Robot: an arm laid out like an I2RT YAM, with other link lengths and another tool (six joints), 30 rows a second.
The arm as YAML. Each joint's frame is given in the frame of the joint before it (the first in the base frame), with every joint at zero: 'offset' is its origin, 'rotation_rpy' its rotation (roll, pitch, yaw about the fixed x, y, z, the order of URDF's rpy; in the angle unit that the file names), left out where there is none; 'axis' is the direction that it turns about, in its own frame. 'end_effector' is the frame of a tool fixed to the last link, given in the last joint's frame.
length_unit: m
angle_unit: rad
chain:
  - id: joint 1
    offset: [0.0, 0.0, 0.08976]
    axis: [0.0, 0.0, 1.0]
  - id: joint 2
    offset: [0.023, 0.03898, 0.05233]
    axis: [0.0, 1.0, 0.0]
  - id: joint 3
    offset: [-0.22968, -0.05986, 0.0]
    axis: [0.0, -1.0, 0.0]
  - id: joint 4
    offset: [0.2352, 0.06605, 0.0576]
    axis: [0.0, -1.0, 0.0]
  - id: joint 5
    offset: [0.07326, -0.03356, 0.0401]
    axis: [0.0, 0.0, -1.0]
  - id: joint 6
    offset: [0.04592, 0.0, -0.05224]
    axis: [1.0, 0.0, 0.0]
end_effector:
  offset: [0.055, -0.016, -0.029]
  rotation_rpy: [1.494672, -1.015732, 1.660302]
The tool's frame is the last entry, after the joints.
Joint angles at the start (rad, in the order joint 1, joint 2, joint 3, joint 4, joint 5, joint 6):
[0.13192, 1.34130, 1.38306, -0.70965, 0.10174, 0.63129]
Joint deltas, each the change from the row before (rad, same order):
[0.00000, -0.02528, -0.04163, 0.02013, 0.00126, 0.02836]
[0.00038, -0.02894, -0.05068, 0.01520, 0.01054, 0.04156]
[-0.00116, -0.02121, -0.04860, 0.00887, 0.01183, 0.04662]
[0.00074, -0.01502, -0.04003, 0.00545, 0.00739, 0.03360]
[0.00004, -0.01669, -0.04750, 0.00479, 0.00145, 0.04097]
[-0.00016, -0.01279, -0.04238, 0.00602, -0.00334, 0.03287]
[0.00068, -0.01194, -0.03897, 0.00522, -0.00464, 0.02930]
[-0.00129, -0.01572, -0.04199, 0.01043, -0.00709, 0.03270]
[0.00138, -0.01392, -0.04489, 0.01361, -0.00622, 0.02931]
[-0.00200, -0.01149, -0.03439, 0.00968, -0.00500, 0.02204]
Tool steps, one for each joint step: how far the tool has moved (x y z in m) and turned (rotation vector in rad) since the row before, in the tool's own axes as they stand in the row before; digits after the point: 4 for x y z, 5 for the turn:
[-0.0061, -0.0003, -0.0005, -0.00226, 0.00386, 0.02867]
[-0.0094, 0.0006, -0.0005, -0.01288, -0.00513, 0.04006]
[-0.0110, 0.0015, 0.0012, -0.01780, -0.01604, 0.04435]
[-0.0099, 0.0011, 0.0015, -0.01216, -0.01747, 0.03007]
[-0.0123, 0.0013, 0.0020, -0.00948, -0.02464, 0.03707]
[-0.0111, 0.0012, 0.0025, -0.00490, -0.02334, 0.02966]
[-0.0103, 0.0012, 0.0022, -0.00307, -0.02209, 0.02592]
[-0.0099, 0.0016, 0.0022, -0.00108, -0.01699, 0.03165]
[-0.0108, 0.0016, 0.0030, -0.00090, -0.01857, 0.02630]
[-0.0080, 0.0022, 0.0023, -0.00293, -0.01366, 0.02192]

